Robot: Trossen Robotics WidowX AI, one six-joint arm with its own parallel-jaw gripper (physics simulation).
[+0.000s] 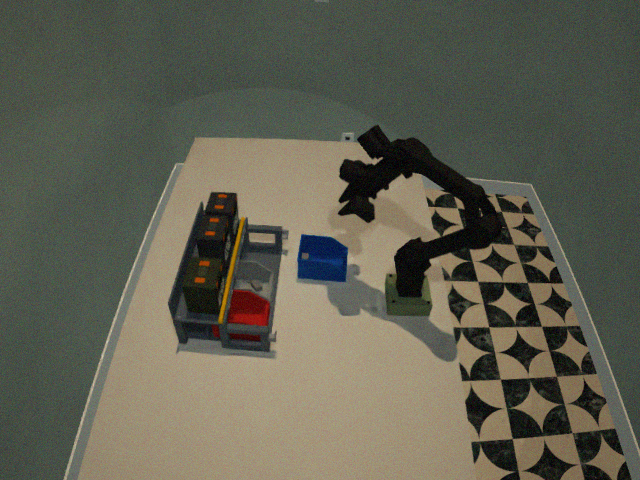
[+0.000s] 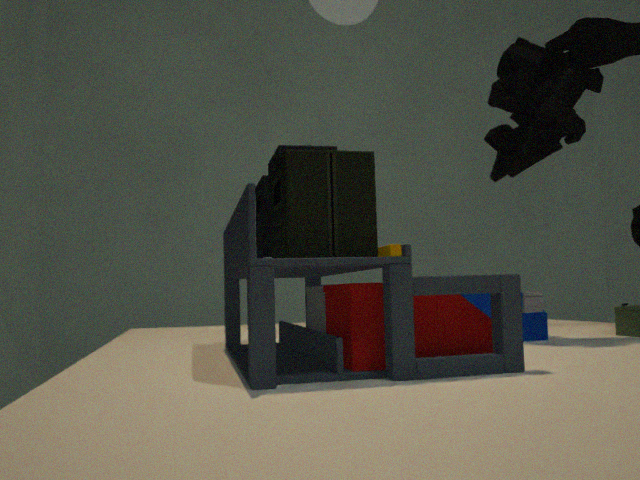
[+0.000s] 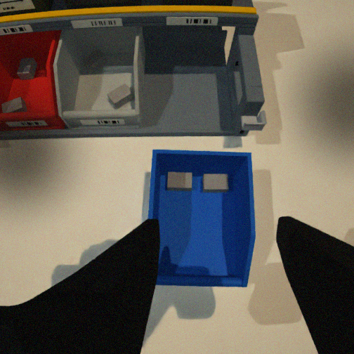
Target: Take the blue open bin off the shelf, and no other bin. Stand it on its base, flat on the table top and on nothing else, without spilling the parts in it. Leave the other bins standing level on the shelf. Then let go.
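Frame: origin at the arm's base, x left, y ahead, z down, level; centimetres.
Seen in the pictures: gripper, fingertip midpoint: [image 1: 339, 208] [image 2: 500, 177]; arm's base, origin of the base link: [image 1: 408, 288].
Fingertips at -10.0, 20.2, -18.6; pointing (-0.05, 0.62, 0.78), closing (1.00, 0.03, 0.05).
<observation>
Offsets run from my fingertips to a thing's top centre, as dx, dy, dz. "spot": to the spot under its first point. Level surfaces: height alone.
The blue open bin @[-1.0, +3.2, +15.5] [image 1: 323, 269] [image 2: 535, 327] [image 3: 205, 240] stands upright on its base on the table top @[dz +23.0] [image 1: 330, 382], in front of the shelf @[spot: +28.9, +20.8, +14.5] [image 1: 248, 329] [image 2: 398, 320] [image 3: 248, 70] and apart from it. Two small grey-brown parts [image 3: 179, 181] [image 3: 215, 182] lie inside near its back wall. The red bin @[+21.5, +23.9, +14.9] [image 1: 250, 307] [image 2: 452, 325] [image 3: 35, 92] and the grey bin @[+10.7, +23.5, +14.9] [image 1: 247, 273] [image 3: 95, 90] stand level side by side on the lower shelf, with parts inside. My gripper [image 1: 340, 206] [image 2: 491, 159] [image 3: 218, 228] is partly open and empty, above the table and clear of the blue bin.
Several dark boxes @[+21.4, +31.9, +3.1] [image 1: 204, 286] [image 2: 310, 206] stand on the upper shelf behind a yellow strip @[+10.2, +27.0, +11.8] [image 1: 233, 271]. A small hook [image 3: 254, 121] juts from the shelf's front corner near the blue bin. The arm's green base [image 1: 408, 305] stands beside the black-and-cream tiled strip [image 1: 522, 353].
</observation>
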